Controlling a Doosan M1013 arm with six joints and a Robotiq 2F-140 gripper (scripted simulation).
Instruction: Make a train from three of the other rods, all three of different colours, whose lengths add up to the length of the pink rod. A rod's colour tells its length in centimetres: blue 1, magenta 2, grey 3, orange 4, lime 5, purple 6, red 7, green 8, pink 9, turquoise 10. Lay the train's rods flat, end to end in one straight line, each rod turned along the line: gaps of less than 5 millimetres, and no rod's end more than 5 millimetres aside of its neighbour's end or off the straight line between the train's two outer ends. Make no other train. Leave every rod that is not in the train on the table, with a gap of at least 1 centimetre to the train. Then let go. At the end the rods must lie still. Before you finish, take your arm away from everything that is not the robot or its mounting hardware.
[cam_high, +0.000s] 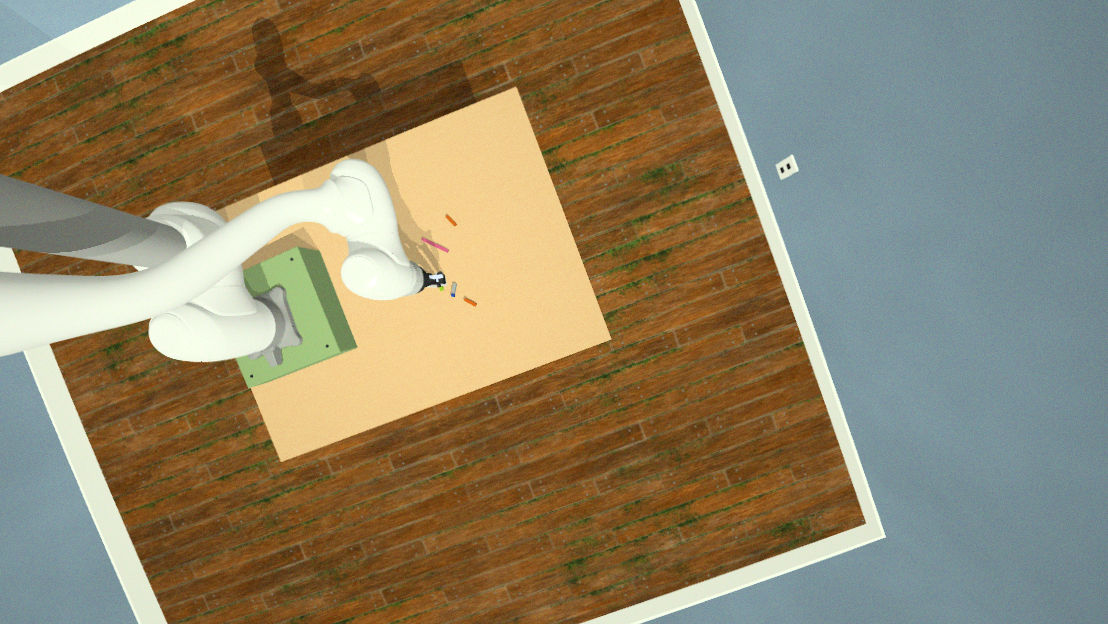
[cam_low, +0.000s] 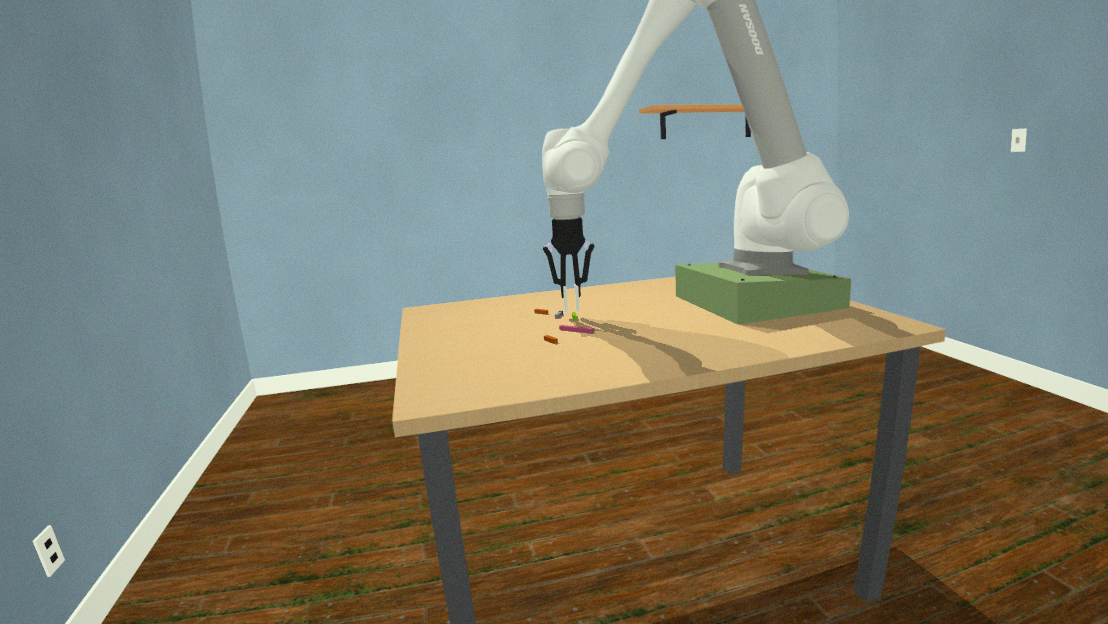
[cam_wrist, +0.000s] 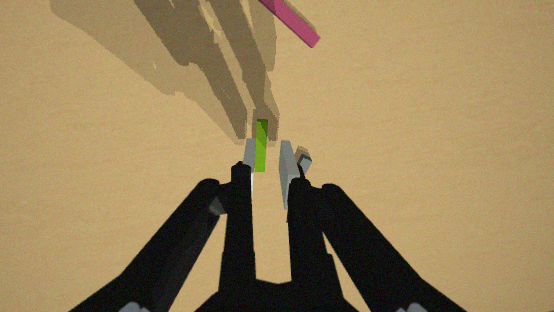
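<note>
The lime rod lies 10 mm behind my hand and 50 mm below it. Also, from my hand: blue rod (20 mm ahead, 50 mm to the right, 50 mm below); then grey rod (30 mm ahead, 30 mm to the right, 50 mm below); then pink rod (10 mm ahead, 120 mm to the left, 50 mm below).
</note>
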